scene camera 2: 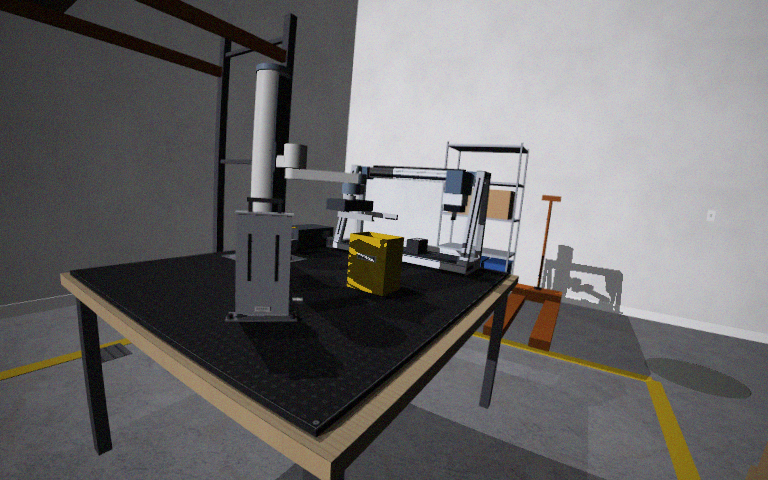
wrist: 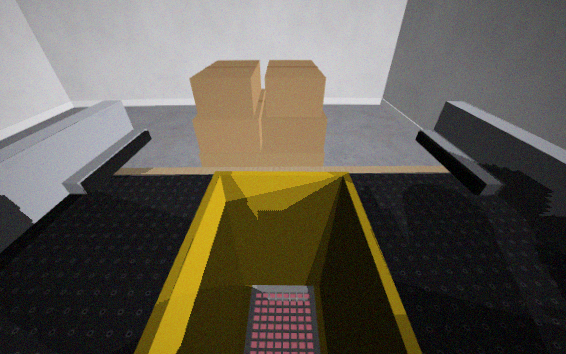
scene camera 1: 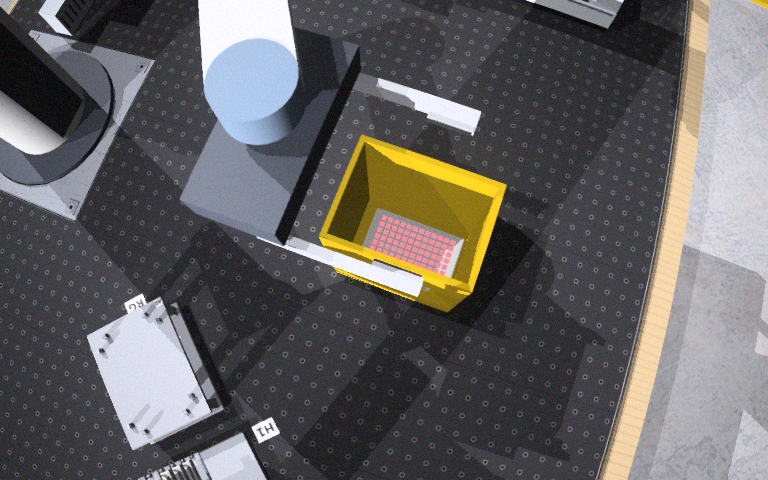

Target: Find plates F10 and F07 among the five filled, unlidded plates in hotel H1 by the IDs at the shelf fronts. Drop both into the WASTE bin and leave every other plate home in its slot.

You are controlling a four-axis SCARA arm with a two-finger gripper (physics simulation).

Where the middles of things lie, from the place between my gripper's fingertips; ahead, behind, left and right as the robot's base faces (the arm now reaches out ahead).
I see my gripper 2 cm past the plate F10 (scene camera 1: 391, 234) and 25 cm above it.
